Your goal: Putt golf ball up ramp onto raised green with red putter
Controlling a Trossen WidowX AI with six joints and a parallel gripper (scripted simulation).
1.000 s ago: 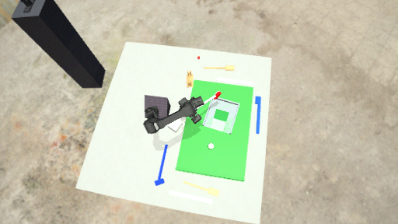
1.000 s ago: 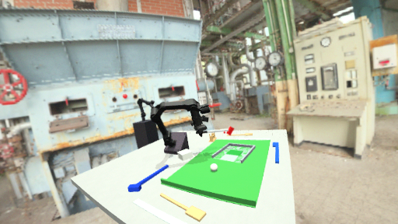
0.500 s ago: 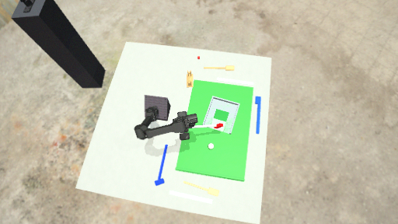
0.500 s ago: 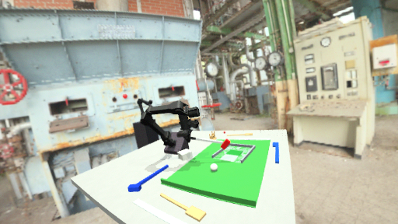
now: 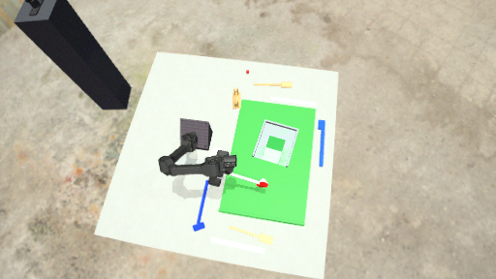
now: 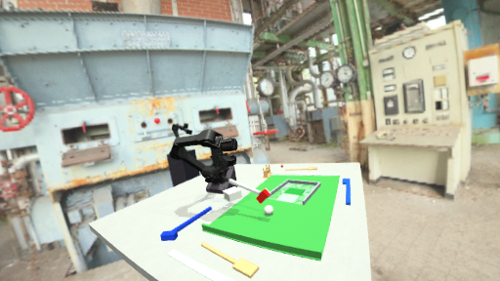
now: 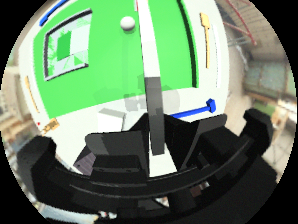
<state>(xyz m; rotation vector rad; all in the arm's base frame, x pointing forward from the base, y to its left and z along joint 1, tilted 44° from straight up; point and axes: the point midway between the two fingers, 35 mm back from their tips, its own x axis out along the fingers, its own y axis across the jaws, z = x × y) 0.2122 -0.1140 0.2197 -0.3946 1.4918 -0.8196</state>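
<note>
The white block lies 14 cm to the left of my gripper tip, 12 cm below it and 4 cm behind it. From my gripper tip the other things lie so: white golf ball (22 cm ahead, 12 cm below, 2 cm to the right); green mat (27 cm ahead, 14 cm below, 13 cm to the left); red putter (12 cm ahead, 2 cm to the right).
</note>
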